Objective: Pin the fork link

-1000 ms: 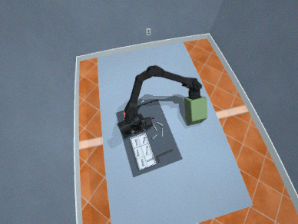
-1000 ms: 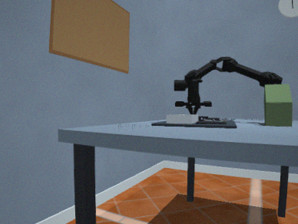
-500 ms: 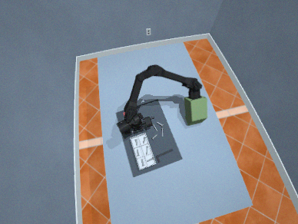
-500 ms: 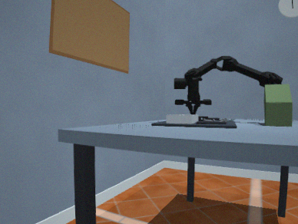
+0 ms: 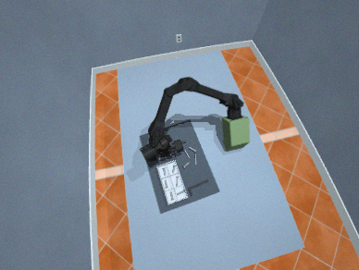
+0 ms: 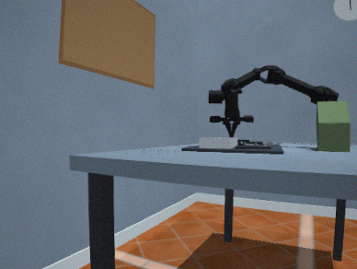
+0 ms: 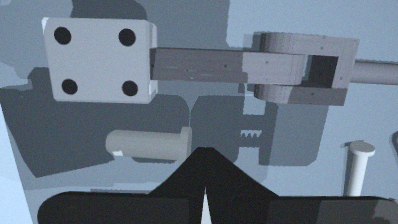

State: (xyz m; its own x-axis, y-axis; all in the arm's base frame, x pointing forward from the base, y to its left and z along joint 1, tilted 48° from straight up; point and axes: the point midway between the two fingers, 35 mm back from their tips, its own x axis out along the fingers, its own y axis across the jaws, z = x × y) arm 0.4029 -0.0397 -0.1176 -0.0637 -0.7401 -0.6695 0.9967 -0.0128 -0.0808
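My gripper is now 110 mm past the thin headed pin, 60 mm above it and 20 mm to the right of it. From my hand the other things lie so: thick headed pin 50 mm below, 30 mm ahead, 10 mm to the left; then dark mat 70 mm below, 50 mm to the left, 40 mm behind; then eye plate 50 mm to the right, 50 mm below, 20 mm behind.
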